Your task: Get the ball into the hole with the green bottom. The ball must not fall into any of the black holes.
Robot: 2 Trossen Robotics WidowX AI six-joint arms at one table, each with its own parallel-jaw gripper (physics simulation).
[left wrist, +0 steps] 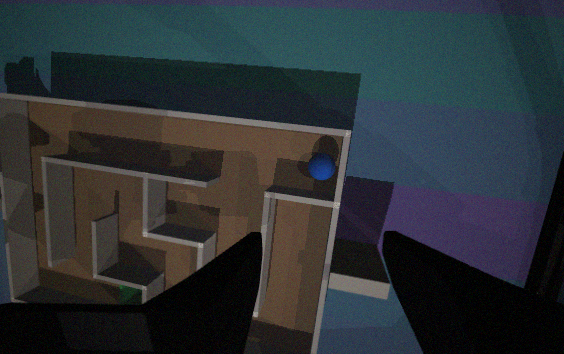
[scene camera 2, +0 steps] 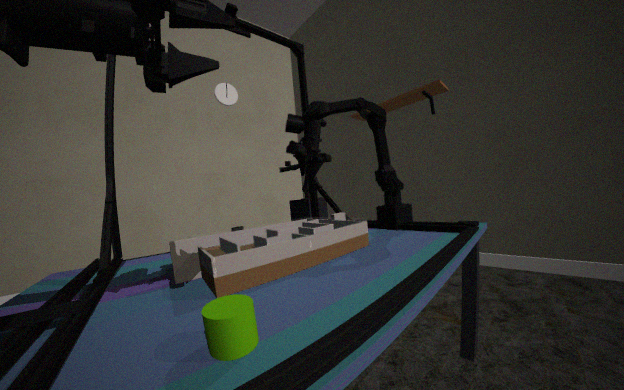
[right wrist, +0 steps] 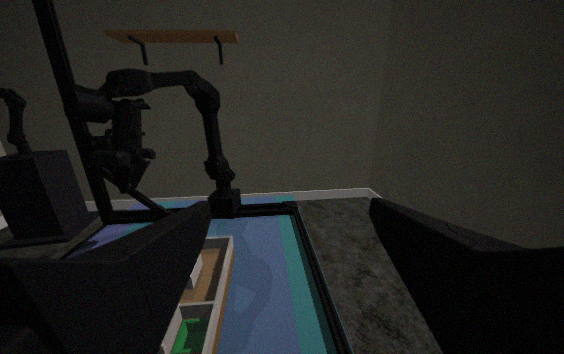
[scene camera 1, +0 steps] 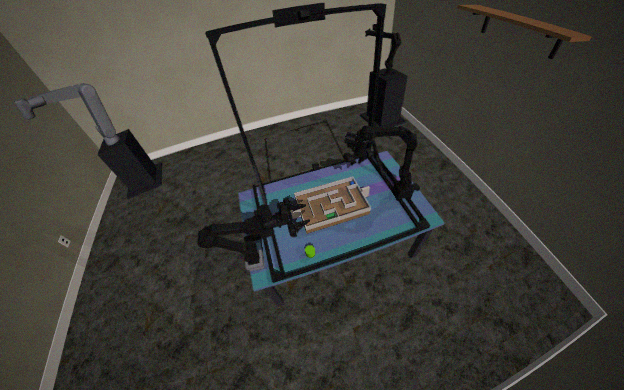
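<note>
A blue ball (scene camera 1: 352, 183) (left wrist: 321, 166) is in the far right corner of the maze box (scene camera 1: 345, 220) (scene camera 2: 290, 270) (left wrist: 225, 120), above a short cross wall in the left wrist view. The green-bottomed hole (scene camera 1: 331, 215) (left wrist: 131, 294) (right wrist: 182, 336) is by the near long wall. Shadows leave the black holes unclear. My left gripper (left wrist: 321, 241) (scene camera 2: 310, 187) is open and empty above the maze's right end, its fingers to either side of the end wall and white tab (left wrist: 359, 285) (scene camera 1: 366, 191) in its wrist view. My right gripper (right wrist: 290, 207) (scene camera 2: 234, 50) is open and empty, high near the maze's left end.
A lime green cylinder (scene camera 1: 310, 251) (scene camera 2: 231, 327) stands on the striped table in front of the maze's left end. Black rails run along the table edges. A tall black frame (scene camera 1: 230, 90) rises behind. A grey arm (scene camera 1: 100, 115) stands on a separate pedestal (scene camera 1: 127, 162) at the left.
</note>
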